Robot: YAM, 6 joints.
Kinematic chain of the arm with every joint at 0, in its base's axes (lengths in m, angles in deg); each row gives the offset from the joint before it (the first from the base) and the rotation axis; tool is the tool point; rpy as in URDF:
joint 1: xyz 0 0 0.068 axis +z
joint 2: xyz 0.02 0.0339 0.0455 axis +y
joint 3: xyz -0.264 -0.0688 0 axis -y
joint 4: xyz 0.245 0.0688 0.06 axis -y
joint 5: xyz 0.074 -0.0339 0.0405 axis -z
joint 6: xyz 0.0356 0 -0.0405 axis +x
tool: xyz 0 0 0 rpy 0 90 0
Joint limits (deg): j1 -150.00..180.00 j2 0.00..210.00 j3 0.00..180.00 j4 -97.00..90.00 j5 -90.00..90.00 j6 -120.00..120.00
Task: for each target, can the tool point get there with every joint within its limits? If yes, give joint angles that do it. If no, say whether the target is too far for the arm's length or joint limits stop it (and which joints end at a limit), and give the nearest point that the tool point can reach.
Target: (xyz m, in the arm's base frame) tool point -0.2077 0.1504 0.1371
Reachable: yes | joints 139.65 86.16 36.16 -11.16 -33.91 55.19
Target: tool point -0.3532 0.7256 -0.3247
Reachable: no: too far | nearest point -0.2481 0.5096 -0.1910 | short by 0.275 m
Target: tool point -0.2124 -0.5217 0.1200
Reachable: yes | joints -109.61 147.36 115.74 -4.45 44.50 8.65
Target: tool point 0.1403 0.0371 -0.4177
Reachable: no: joint limits stop it (at a limit: joint 2) | nearest point 0.1526 0.0403 -0.3688 | short by 0.051 m
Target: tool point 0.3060 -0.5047 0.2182
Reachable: yes | joints -62.04 175.44 165.73 60.11 -71.16 -17.58
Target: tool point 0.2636 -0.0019 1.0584
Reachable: no: too far | nearest point 0.1762 -0.0013 0.7195 | short by 0.350 m
